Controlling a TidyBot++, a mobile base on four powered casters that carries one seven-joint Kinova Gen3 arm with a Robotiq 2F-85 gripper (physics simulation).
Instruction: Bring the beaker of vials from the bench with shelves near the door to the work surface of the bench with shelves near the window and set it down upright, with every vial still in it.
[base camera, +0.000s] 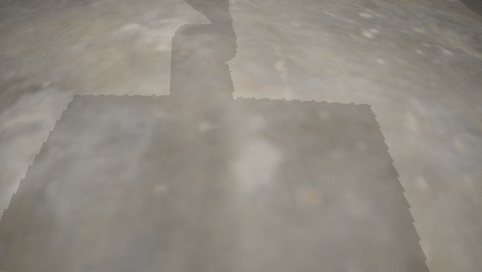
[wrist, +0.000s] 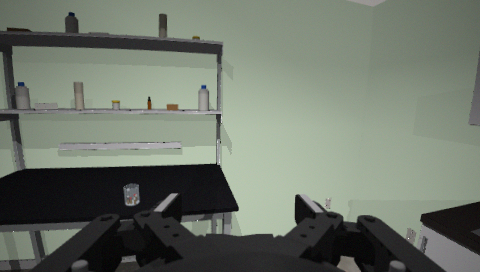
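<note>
A clear glass beaker (wrist: 131, 195) with small coloured vials in it stands upright on the black work surface (wrist: 175, 182) of a bench with shelves, left of centre in the wrist view. The separate vials are too small to count. My gripper (wrist: 238, 206) is open, with nothing between its fingers. It is well short of the bench, and the beaker shows beyond and to the left of its left finger. The bench near the window cannot be told apart from these views.
Two shelves (wrist: 135, 112) above the bench hold bottles, jars and small boxes. A metal post (wrist: 219, 100) stands at their right end. A dark counter (wrist: 455, 220) on a white cabinet is at the lower right. The base camera shows floor (base camera: 325, 60) with the robot's shadow.
</note>
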